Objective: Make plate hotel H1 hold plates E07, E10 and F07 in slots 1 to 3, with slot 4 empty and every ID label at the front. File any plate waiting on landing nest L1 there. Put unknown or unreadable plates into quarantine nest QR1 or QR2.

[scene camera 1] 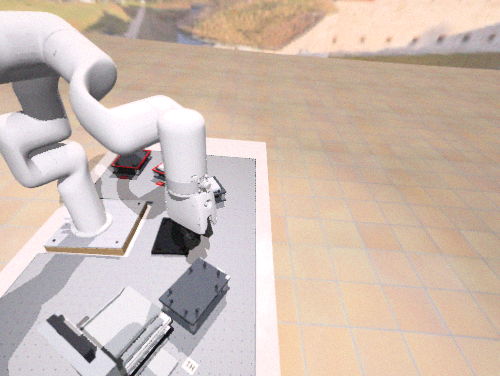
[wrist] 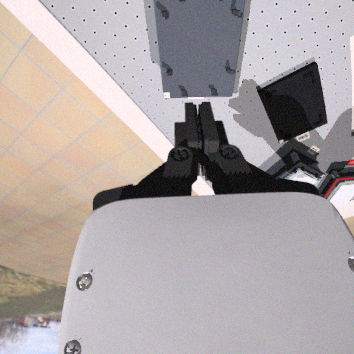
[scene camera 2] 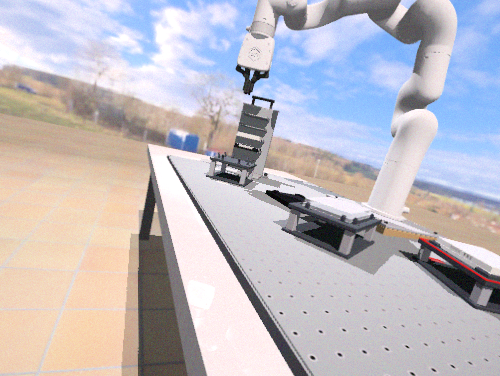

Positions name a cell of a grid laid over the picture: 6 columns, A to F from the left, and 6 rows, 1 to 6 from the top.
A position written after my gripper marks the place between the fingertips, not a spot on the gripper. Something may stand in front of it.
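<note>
Shut and holding nothing, my gripper (scene camera 1: C4) can also be found at (wrist: D3) and at (scene camera 2: C2). I see a clear well plate (scene camera 2: D4) as well.
</note>
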